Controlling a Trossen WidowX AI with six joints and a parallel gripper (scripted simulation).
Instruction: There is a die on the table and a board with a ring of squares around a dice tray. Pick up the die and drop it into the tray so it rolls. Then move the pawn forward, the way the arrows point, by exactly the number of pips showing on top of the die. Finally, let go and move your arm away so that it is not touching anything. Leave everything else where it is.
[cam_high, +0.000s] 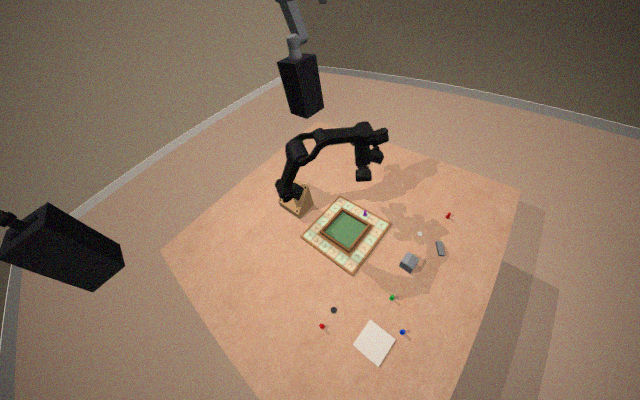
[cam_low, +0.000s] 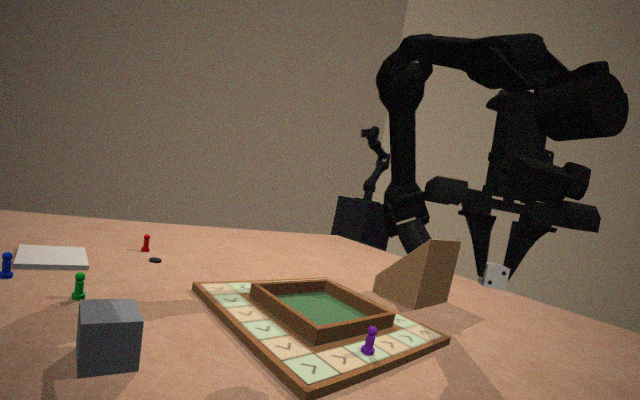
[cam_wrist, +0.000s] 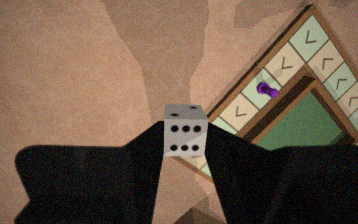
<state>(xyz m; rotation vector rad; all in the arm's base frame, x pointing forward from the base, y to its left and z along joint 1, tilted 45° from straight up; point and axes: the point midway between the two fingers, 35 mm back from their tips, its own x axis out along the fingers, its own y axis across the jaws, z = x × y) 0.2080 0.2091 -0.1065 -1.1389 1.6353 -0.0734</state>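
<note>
The purple pawn is 8 cm ahead of my gripper tip, 9 cm to the right of it and 10 cm below it. The rest, counted from my gripper tip: grey cube (34 cm ahead, 18 cm to the right, 11 cm below); white die (right at my gripper tip); green dice tray (6 cm ahead, 21 cm to the right, 13 cm below).
</note>
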